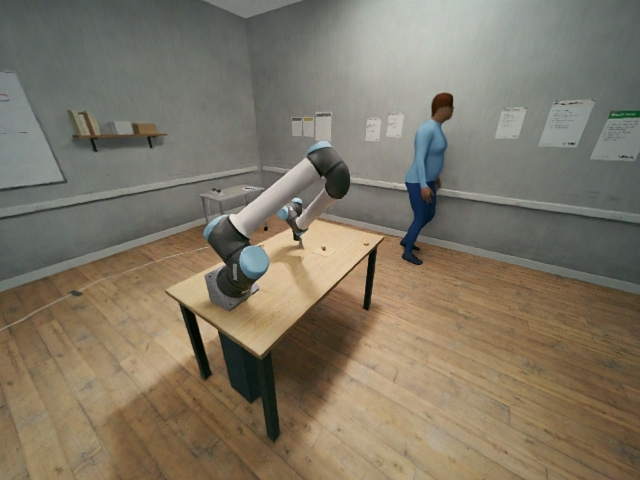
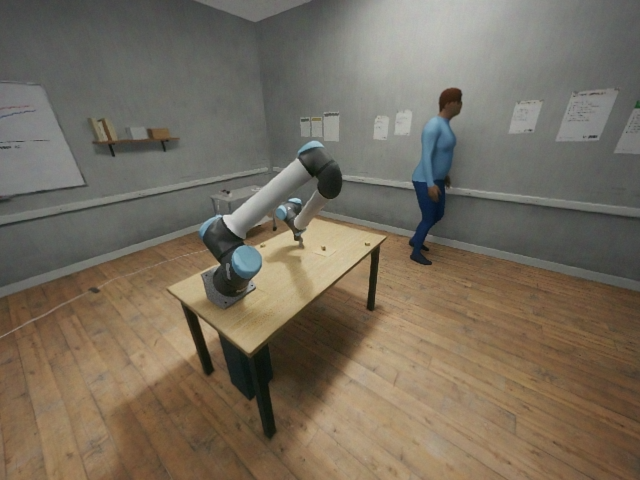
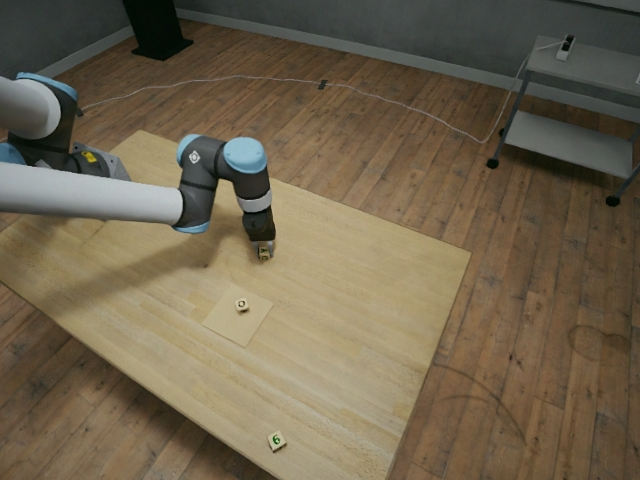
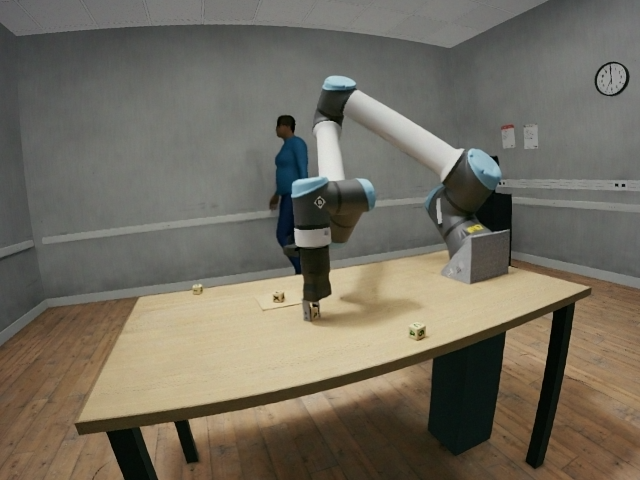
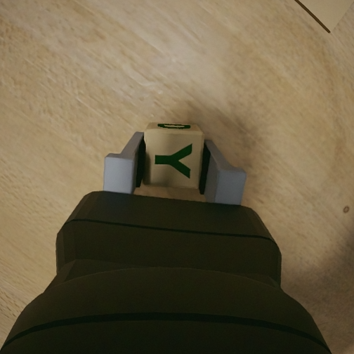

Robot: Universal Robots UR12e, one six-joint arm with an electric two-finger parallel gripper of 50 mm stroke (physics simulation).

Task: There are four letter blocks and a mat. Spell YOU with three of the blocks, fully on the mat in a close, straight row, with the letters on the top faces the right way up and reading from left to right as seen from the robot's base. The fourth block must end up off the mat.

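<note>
My gripper is shut on the Y block, one finger on each side, low at the table top and off the mat. A green Y is on its top face. The O block sits on the mat with a dark O on top. A block with a green 6 or 9 shape on top lies off the mat near a table edge. Another block lies off the mat; its top letter is unclear.
The wooden table carries the arm's base at one end. A grey cart stands on the floor apart from the table. A person stands beyond the table near the wall.
</note>
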